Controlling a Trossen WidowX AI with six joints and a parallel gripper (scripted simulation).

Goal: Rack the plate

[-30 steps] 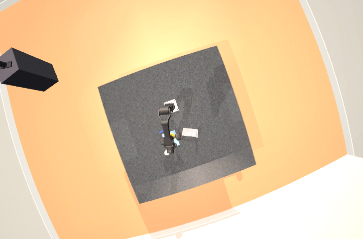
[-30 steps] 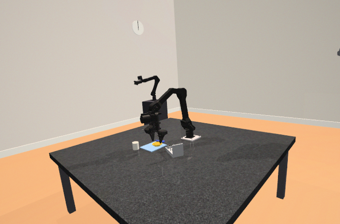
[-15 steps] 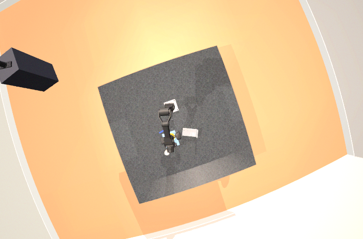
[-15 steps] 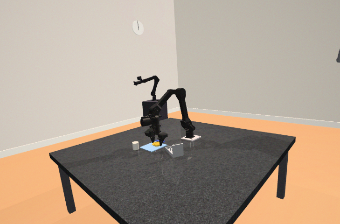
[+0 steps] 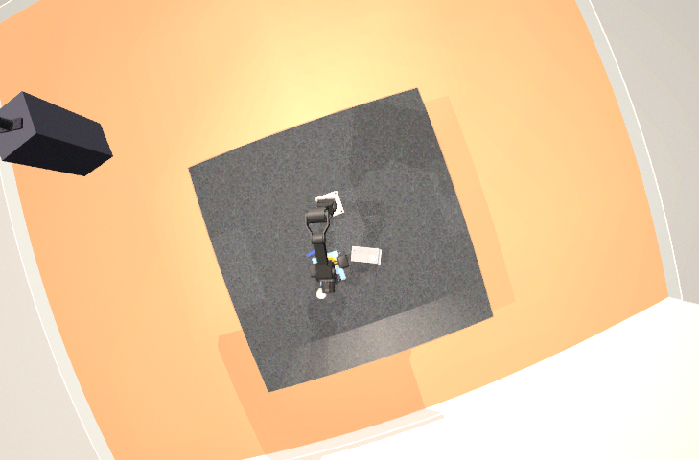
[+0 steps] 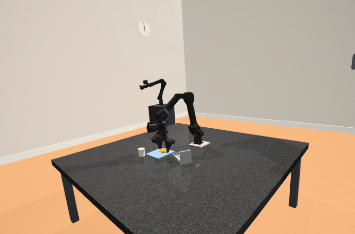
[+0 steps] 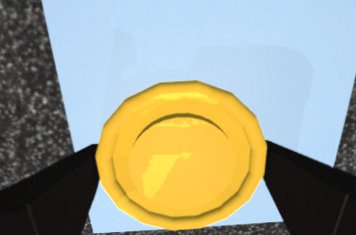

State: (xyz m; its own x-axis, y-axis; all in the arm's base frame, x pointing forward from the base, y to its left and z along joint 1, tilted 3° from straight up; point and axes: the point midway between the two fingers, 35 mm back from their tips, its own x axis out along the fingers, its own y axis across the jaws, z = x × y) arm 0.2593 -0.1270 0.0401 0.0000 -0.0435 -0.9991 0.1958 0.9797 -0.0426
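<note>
Right now my gripper tip is 2 cm to the left of the light blue mat, 2 cm short of it and 1 cm above it. Round my gripper tip: white cup (11 cm to the right, 11 cm ahead, 2 cm above); then yellow plate (1 cm above); then dish rack (18 cm to the left, 4 cm ahead, 1 cm above).
</note>
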